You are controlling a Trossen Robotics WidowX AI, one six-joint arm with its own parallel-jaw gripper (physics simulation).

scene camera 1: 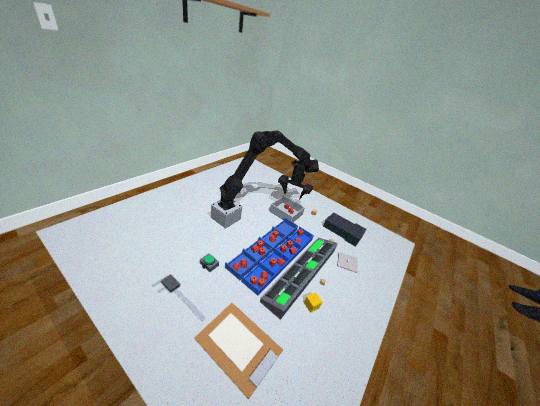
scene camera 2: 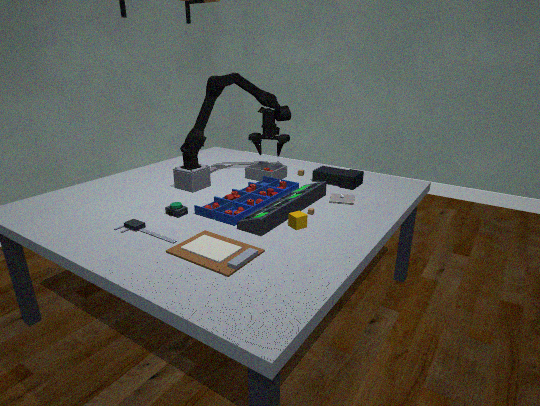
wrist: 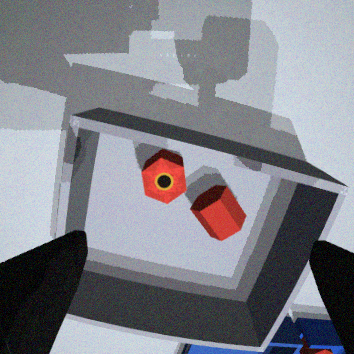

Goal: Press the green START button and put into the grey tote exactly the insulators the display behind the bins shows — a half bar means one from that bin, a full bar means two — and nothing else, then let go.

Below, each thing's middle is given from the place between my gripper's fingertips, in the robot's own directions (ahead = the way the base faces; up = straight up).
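Counted from my hand: grey tote [wrist: 151, 269] 7 cm below, 1 cm ahead, 3 cm to the right; black box [scene camera 2: 350, 179] 7 cm below, 30 cm ahead, 13 cm to the left; board with white pad [scene camera 1: 245, 353] 9 cm below, 40 cm ahead, 66 cm to the right.
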